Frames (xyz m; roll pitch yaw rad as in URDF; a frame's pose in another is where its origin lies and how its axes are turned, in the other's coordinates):
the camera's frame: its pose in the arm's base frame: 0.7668 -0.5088 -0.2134 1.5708 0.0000 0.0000
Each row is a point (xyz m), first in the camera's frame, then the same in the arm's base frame.
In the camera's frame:
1: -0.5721 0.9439 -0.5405
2: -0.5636 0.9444 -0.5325
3: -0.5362 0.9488 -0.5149
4: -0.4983 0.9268 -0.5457
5: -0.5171 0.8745 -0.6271
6: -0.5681 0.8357 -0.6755
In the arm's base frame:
1: 0.1947 0.0317 0.7305
2: 0.2032 0.0237 0.7310
3: 0.2306 0.0061 0.7354
4: 0.2685 0.0369 0.7134
5: 0.2497 0.1183 0.6611
6: 0.1987 0.1667 0.6223

